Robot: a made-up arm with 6 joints.
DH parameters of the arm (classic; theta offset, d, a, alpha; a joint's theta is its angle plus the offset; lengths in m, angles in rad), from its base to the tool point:
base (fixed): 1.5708 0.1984 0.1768 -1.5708
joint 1: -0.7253 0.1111 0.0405 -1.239
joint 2: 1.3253 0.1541 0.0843 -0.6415
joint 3: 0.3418 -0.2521 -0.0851 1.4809
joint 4: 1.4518 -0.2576 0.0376 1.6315
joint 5: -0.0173 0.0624 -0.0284 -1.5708
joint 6: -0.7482 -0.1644 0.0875 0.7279
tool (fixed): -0.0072 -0.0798 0 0
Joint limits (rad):
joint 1: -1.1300..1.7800
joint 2: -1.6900..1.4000
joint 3: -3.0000..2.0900
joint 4: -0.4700..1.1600
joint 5: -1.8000..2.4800
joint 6: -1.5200..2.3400
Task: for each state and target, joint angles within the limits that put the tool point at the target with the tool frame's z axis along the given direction. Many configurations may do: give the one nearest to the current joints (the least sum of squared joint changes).
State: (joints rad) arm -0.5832 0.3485 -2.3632 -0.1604 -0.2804 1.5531
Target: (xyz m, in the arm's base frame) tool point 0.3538 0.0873 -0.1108 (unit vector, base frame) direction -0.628 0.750 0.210
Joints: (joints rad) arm -0.6624 1.1396 -1.9684 0.0571 -0.2809 1.6523
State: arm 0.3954 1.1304 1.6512 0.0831 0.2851 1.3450
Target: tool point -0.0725 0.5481 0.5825 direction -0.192 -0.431 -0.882
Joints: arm -0.2664 1.2629 1.3526 0.3193 0.2607 1.7907
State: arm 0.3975 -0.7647 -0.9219 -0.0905 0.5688 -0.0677
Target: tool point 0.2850 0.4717 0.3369 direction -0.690 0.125 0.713
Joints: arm -0.0770 -0.6405 -1.5562 0.6131 0.6578 -0.5164
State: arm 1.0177 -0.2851 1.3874 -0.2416 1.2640 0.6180
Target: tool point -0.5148 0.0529 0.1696 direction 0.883 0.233 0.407
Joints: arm 1.0344 -0.7399 1.4821 0.1168 0.5020 0.7872
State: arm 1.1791 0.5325 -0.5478 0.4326 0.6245 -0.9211
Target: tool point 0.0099 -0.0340 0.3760 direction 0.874 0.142 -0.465
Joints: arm 1.3237 0.5529 -1.2791 0.9637 1.2856 -0.2953
